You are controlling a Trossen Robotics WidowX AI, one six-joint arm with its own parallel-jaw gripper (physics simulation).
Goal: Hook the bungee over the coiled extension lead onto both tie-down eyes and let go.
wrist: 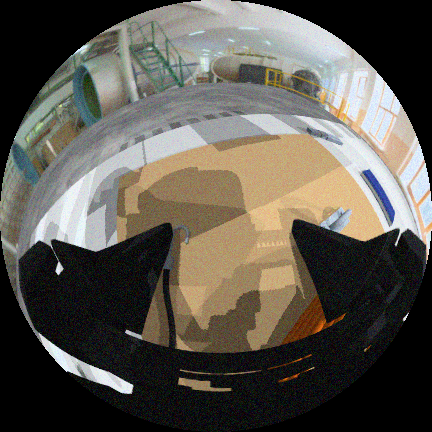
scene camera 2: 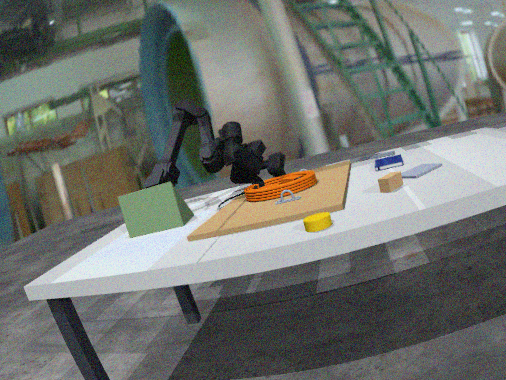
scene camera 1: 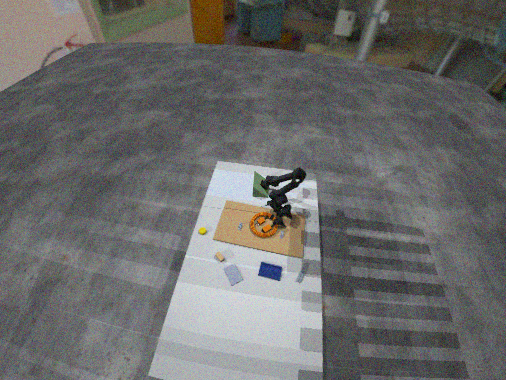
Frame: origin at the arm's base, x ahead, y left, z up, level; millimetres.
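Seen in the pictures: gripper, between the fingertips: (wrist: 234,227) (scene camera 1: 288,222); arm's base, origin of its link: (scene camera 2: 157,210) (scene camera 1: 263,184).
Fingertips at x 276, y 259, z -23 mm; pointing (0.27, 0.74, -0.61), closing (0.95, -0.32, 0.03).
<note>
Pixels of each thing's top centre, then the offset from my fingertips to it. "pt": a spot on its surface instead. Level surfaces: height alone.
- orange coiled lead, centre of its top: (scene camera 2: 278,179) (scene camera 1: 264,223) dx +66, dy -171, dz +19 mm
- tan board, height of its surface: dz -11 mm
- grey tie-down eye, a spot on its surface: (scene camera 1: 240,226) pt dx +124, dy -331, dz -10 mm
- black bungee cord, centre of its top: (wrist: 168,380) (scene camera 2: 237,194) dx -86, dy -105, dz -5 mm
- grey hook, centre of its top: (wrist: 177,238) dx -40, dy +7, dz -6 mm
- yellow disc, centre of its top: (scene camera 2: 316,217) (scene camera 1: 202,230) dx +236, dy -576, dz -4 mm
- wooden block, centre of its top: (scene camera 2: 389,175) (scene camera 1: 219,256) dx +381, dy -392, dz +7 mm
- blue box, centre of its top: (scene camera 2: 388,160) (wrist: 381,192) (scene camera 1: 270,270) dx +376, dy -53, dz -11 mm
- pale slab, centre of its top: (scene camera 2: 419,169) (scene camera 1: 233,274) dx +461, dy -274, dz -17 mm
- grey piece, centre of its top: (wrist: 326,133) (scene camera 2: 377,154) (scene camera 1: 302,272) dx +335, dy +148, dz -11 mm
The orange coiled lead (scene camera 1: 253,231) (scene camera 2: 282,190) (wrist: 306,325) lies on the tan board (scene camera 1: 225,235) (scene camera 2: 330,190) (wrist: 290,165). One grey tie-down eye (scene camera 1: 240,226) (scene camera 2: 287,197) stands on one side of the coil, the other eye (scene camera 1: 282,234) (wrist: 336,220) on the opposite side. The black bungee cord (wrist: 169,310) (scene camera 2: 227,198) has a grey hook (wrist: 185,233) at its end, low over the board beside the left finger in the wrist view. My gripper (wrist: 234,227) (scene camera 1: 280,222) is open, close to the board and beside the coil. Its fingertips are hard to make out in the scene views.
A green wedge (scene camera 1: 259,186) (scene camera 2: 152,210) stands near the arm's base. A yellow disc (scene camera 1: 202,231) (scene camera 2: 318,222), a wooden block (scene camera 1: 219,256) (scene camera 2: 390,182), a blue box (scene camera 1: 270,271) (scene camera 2: 389,162) (wrist: 380,197), a pale slab (scene camera 1: 233,274) (scene camera 2: 422,170) and a grey piece (scene camera 1: 300,274) (wrist: 324,135) lie off the board.
</note>
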